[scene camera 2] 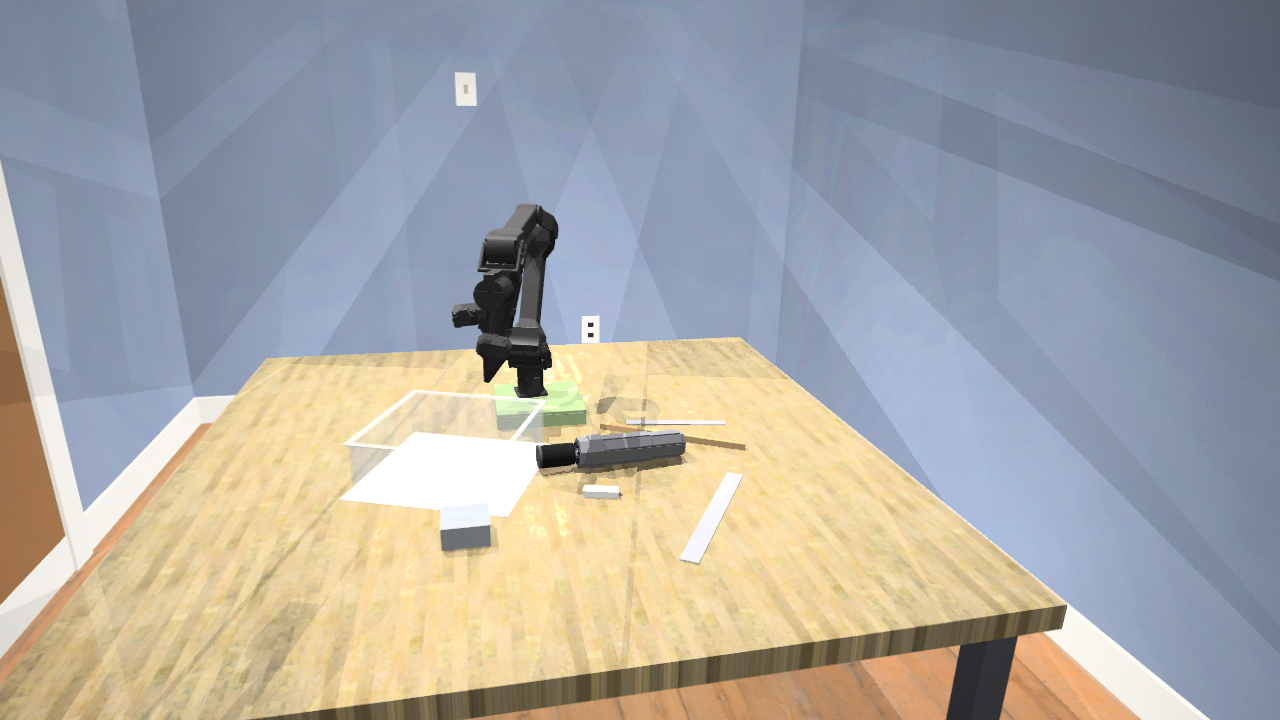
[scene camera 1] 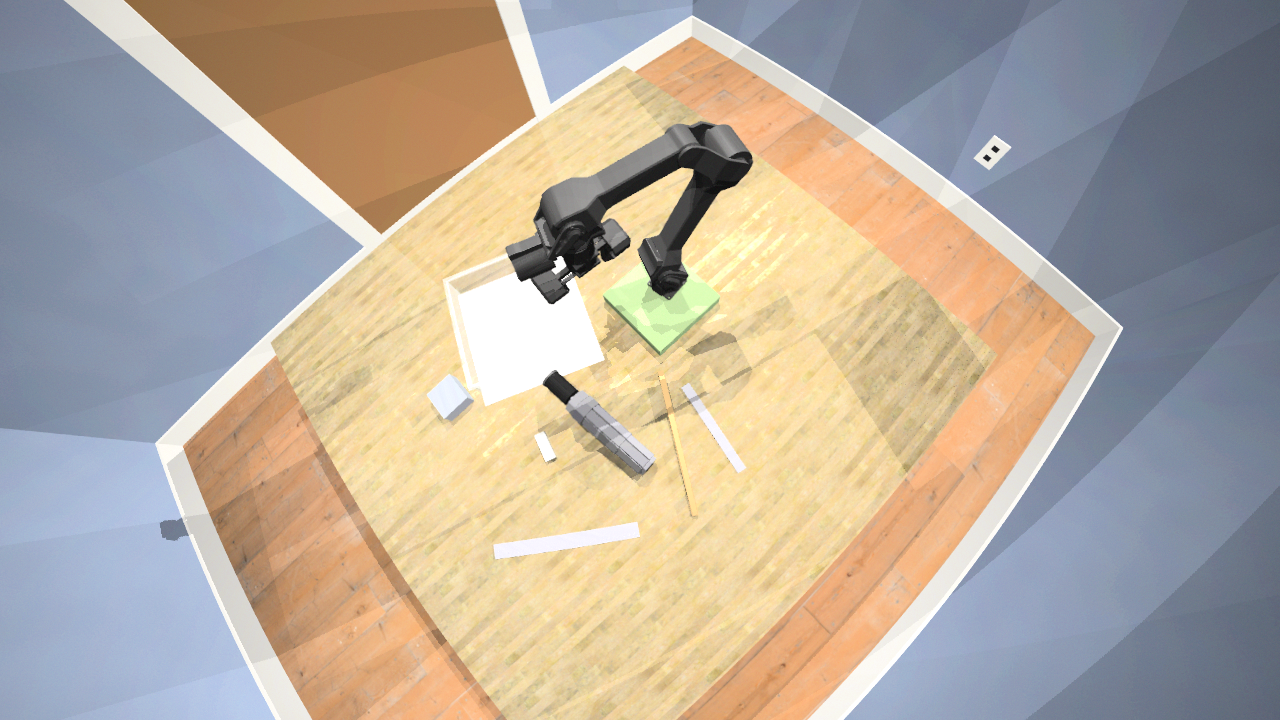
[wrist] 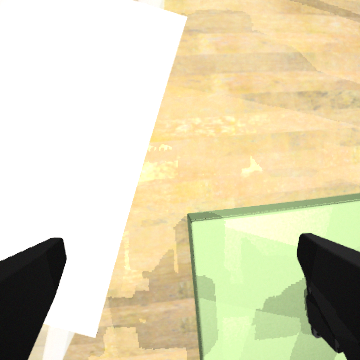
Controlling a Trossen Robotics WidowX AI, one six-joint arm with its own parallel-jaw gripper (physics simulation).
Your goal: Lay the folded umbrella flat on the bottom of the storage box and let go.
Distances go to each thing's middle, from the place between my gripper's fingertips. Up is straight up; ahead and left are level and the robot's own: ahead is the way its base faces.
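Labels:
The thin wooden stick (scene camera 2: 699,439) is 34 cm to the left of my hand, 13 cm ahead of it and 12 cm below it. As for the white storage box (scene camera 2: 444,448), my hand is 8 cm above it, still 15 cm short of it, and 9 cm to the left of it.

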